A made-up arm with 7 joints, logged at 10 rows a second.
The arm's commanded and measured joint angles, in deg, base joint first. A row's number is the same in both.
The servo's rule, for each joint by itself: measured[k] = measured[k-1] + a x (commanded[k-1-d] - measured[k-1]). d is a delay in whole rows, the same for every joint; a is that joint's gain. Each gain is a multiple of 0.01, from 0.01 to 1. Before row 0 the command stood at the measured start. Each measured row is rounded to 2 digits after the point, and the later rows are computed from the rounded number. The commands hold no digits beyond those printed.
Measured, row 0: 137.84, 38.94, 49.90, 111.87, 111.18, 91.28, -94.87
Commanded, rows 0 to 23: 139.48, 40.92, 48.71, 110.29, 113.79, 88.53, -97.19; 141.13, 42.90, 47.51, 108.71, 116.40, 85.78, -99.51; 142.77, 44.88, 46.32, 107.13, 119.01, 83.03, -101.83; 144.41, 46.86, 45.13, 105.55, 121.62, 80.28, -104.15; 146.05, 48.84, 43.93, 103.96, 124.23, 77.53, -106.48; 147.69, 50.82, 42.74, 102.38, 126.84, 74.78, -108.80; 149.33, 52.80, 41.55, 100.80, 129.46, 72.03, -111.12; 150.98, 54.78, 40.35, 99.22, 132.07, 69.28, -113.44; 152.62, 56.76, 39.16, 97.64, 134.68, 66.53, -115.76; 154.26, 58.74, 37.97, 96.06, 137.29, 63.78, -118.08; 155.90, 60.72, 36.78, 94.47, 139.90, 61.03, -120.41; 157.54, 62.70, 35.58, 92.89, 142.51, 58.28, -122.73; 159.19, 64.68, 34.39, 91.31, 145.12, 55.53, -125.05; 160.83, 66.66, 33.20, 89.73, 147.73, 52.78, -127.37; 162.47, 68.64, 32.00, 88.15, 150.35, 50.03, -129.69; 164.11, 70.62, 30.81, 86.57, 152.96, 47.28, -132.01; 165.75, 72.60, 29.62, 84.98, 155.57, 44.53, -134.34; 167.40, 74.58, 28.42, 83.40, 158.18, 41.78, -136.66; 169.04, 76.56, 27.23, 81.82, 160.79, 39.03, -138.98; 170.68, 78.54, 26.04, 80.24, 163.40, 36.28, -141.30; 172.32, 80.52, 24.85, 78.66, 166.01, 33.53, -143.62; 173.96, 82.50, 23.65, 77.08, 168.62, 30.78, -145.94; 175.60, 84.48, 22.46, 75.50, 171.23, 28.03, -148.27; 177.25, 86.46, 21.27, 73.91, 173.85, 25.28, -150.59
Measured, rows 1 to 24: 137.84, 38.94, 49.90, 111.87, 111.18, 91.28, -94.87; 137.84, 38.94, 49.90, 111.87, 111.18, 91.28, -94.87; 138.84, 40.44, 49.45, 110.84, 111.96, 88.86, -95.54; 140.24, 42.31, 48.71, 109.46, 113.29, 86.15, -96.69; 141.78, 44.26, 47.80, 107.95, 115.01, 83.40, -98.18; 143.38, 46.24, 46.79, 106.39, 116.99, 80.65, -99.91; 145.01, 48.22, 45.70, 104.81, 119.16, 77.90, -101.82; 146.64, 50.20, 44.58, 103.23, 121.46, 75.15, -103.84; 148.28, 52.18, 43.43, 101.65, 123.86, 72.40, -105.95; 149.93, 54.16, 42.26, 100.07, 126.32, 69.65, -108.12; 151.57, 56.14, 41.08, 98.49, 128.83, 66.90, -110.34; 153.21, 58.12, 39.90, 96.91, 131.37, 64.15, -112.58; 154.85, 60.10, 38.71, 95.32, 133.93, 61.40, -114.85; 156.49, 62.08, 37.52, 93.74, 136.50, 58.65, -117.14; 158.14, 64.06, 36.33, 92.16, 139.09, 55.90, -119.43; 159.78, 66.04, 35.14, 90.58, 141.68, 53.15, -121.73; 161.42, 68.02, 33.95, 89.00, 144.28, 50.40, -124.04; 163.06, 70.00, 32.76, 87.42, 146.88, 47.65, -126.35; 164.70, 71.98, 31.57, 85.83, 149.49, 44.90, -128.67; 166.35, 73.96, 30.37, 84.25, 152.10, 42.15, -130.99; 167.99, 75.94, 29.18, 82.67, 154.71, 39.40, -133.31; 169.63, 77.92, 27.99, 81.09, 157.32, 36.65, -135.63; 171.27, 79.90, 26.80, 79.51, 159.93, 33.90, -137.95; 172.91, 81.88, 25.60, 77.93, 162.54, 31.15, -140.27
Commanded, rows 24 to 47: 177.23, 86.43, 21.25, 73.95, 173.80, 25.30, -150.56; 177.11, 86.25, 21.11, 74.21, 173.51, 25.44, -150.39; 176.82, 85.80, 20.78, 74.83, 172.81, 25.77, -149.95; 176.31, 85.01, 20.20, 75.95, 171.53, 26.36, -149.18; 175.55, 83.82, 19.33, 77.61, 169.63, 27.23, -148.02; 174.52, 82.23, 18.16, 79.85, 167.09, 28.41, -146.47; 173.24, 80.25, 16.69, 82.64, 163.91, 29.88, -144.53; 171.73, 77.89, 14.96, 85.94, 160.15, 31.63, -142.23; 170.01, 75.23, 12.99, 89.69, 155.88, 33.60, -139.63; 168.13, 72.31, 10.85, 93.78, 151.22, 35.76, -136.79; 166.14, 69.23, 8.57, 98.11, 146.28, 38.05, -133.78; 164.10, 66.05, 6.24, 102.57, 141.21, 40.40, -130.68; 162.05, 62.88, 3.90, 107.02, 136.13, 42.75, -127.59; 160.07, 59.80, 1.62, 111.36, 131.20, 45.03, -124.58; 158.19, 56.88, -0.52, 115.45, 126.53, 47.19, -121.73; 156.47, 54.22, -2.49, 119.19, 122.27, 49.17, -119.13; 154.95, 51.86, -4.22, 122.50, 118.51, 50.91, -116.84; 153.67, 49.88, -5.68, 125.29, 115.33, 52.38, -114.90; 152.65, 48.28, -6.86, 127.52, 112.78, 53.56, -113.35; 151.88, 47.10, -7.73, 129.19, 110.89, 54.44, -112.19; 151.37, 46.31, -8.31, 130.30, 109.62, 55.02, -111.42; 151.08, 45.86, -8.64, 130.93, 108.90, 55.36, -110.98; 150.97, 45.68, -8.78, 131.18, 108.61, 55.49, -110.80; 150.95, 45.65, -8.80, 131.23, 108.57, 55.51, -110.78
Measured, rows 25 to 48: 174.55, 83.86, 24.41, 76.35, 165.15, 28.40, -142.59; 176.20, 85.84, 23.22, 74.76, 167.76, 25.65, -144.91; 176.83, 86.29, 22.47, 74.23, 169.57, 25.34, -146.55; 177.00, 86.26, 21.95, 74.22, 170.75, 25.43, -147.66; 176.89, 85.91, 21.51, 74.62, 171.37, 25.73, -148.32; 176.54, 85.23, 21.01, 75.48, 171.42, 26.28, -148.57; 175.94, 84.16, 20.37, 76.86, 170.88, 27.12, -148.41; 175.07, 82.69, 19.53, 78.80, 169.74, 28.26, -147.85; 173.95, 80.84, 18.45, 81.30, 167.99, 29.69, -146.89; 172.60, 78.60, 17.12, 84.32, 165.64, 31.40, -145.54; 171.02, 76.04, 15.55, 87.81, 162.71, 33.34, -143.83; 169.26, 73.21, 13.76, 91.69, 159.26, 35.47, -141.79; 167.36, 70.19, 11.79, 95.86, 155.37, 37.74, -139.47; 165.37, 67.04, 9.68, 100.22, 151.12, 40.08, -136.92; 163.34, 63.88, 7.48, 104.64, 146.62, 42.43, -134.21; 161.35, 60.78, 5.25, 109.01, 141.99, 44.72, -131.42; 159.42, 57.82, 3.06, 113.20, 137.35, 46.89, -128.61; 157.62, 55.08, 0.95, 117.09, 132.83, 48.90, -125.86; 155.99, 52.63, -1.01, 120.61, 128.53, 50.67, -123.24; 154.57, 50.54, -2.78, 123.65, 124.57, 52.17, -120.82; 153.40, 48.82, -4.33, 126.17, 121.03, 53.39, -118.65; 152.47, 47.51, -5.62, 128.13, 117.99, 54.31, -116.78; 151.80, 46.60, -6.64, 129.54, 115.48, 54.93, -115.23; 151.36, 46.04, -7.40, 130.44, 113.51, 55.31, -114.00
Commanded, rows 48 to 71: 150.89, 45.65, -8.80, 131.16, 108.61, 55.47, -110.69; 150.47, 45.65, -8.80, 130.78, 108.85, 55.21, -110.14; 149.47, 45.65, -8.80, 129.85, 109.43, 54.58, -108.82; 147.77, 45.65, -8.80, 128.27, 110.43, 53.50, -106.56; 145.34, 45.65, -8.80, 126.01, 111.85, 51.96, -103.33; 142.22, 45.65, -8.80, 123.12, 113.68, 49.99, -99.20; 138.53, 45.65, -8.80, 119.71, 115.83, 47.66, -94.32; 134.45, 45.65, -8.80, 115.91, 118.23, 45.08, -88.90; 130.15, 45.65, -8.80, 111.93, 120.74, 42.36, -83.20; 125.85, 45.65, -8.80, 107.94, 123.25, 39.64, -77.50; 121.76, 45.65, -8.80, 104.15, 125.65, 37.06, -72.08; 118.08, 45.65, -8.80, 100.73, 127.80, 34.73, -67.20; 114.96, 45.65, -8.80, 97.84, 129.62, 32.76, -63.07; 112.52, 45.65, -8.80, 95.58, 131.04, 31.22, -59.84; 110.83, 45.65, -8.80, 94.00, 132.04, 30.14, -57.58; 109.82, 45.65, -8.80, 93.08, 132.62, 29.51, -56.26; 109.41, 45.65, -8.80, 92.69, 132.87, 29.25, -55.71; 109.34, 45.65, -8.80, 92.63, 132.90, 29.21, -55.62; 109.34, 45.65, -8.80, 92.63, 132.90, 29.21, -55.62; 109.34, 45.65, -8.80, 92.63, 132.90, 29.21, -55.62; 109.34, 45.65, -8.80, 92.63, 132.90, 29.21, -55.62; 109.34, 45.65, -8.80, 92.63, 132.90, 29.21, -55.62; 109.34, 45.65, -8.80, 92.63, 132.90, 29.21, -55.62; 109.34, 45.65, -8.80, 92.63, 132.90, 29.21, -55.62
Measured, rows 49 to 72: 151.12, 45.77, -7.92, 130.92, 112.04, 55.47, -113.07; 151.02, 45.68, -8.25, 131.12, 111.00, 55.51, -112.41; 150.94, 45.66, -8.46, 131.15, 110.28, 55.47, -111.91; 150.65, 45.65, -8.59, 130.91, 109.85, 55.24, -111.40; 149.93, 45.65, -8.67, 130.22, 109.72, 54.66, -110.65; 148.61, 45.65, -8.72, 128.95, 109.93, 53.64, -109.46; 146.62, 45.65, -8.75, 127.04, 110.51, 52.16, -107.68; 143.94, 45.65, -8.77, 124.49, 111.46, 50.25, -105.22; 140.64, 45.65, -8.78, 121.38, 112.77, 47.97, -102.06; 136.86, 45.65, -8.79, 117.82, 114.41, 45.43, -98.24; 132.77, 45.65, -8.79, 113.99, 116.31, 42.73, -93.88; 128.55, 45.65, -8.79, 110.06, 118.39, 40.01, -89.13; 124.41, 45.65, -8.79, 106.22, 120.57, 37.41, -84.19; 120.55, 45.65, -8.79, 102.65, 122.74, 35.05, -79.26; 117.14, 45.65, -8.79, 99.52, 124.80, 33.03, -74.56; 114.32, 45.65, -8.79, 96.96, 126.67, 31.44, -70.29; 112.19, 45.65, -8.79, 95.04, 128.28, 30.30, -66.60; 110.74, 45.65, -8.79, 93.77, 129.58, 29.60, -63.60; 109.93, 45.65, -8.79, 93.07, 130.57, 29.29, -61.31; 109.57, 45.65, -8.79, 92.78, 131.27, 29.22, -59.66; 109.43, 45.65, -8.79, 92.68, 131.76, 29.21, -58.49; 109.38, 45.65, -8.79, 92.65, 132.10, 29.21, -57.66; 109.36, 45.65, -8.79, 92.64, 132.34, 29.21, -57.07; 109.35, 45.65, -8.79, 92.63, 132.51, 29.21, -56.65
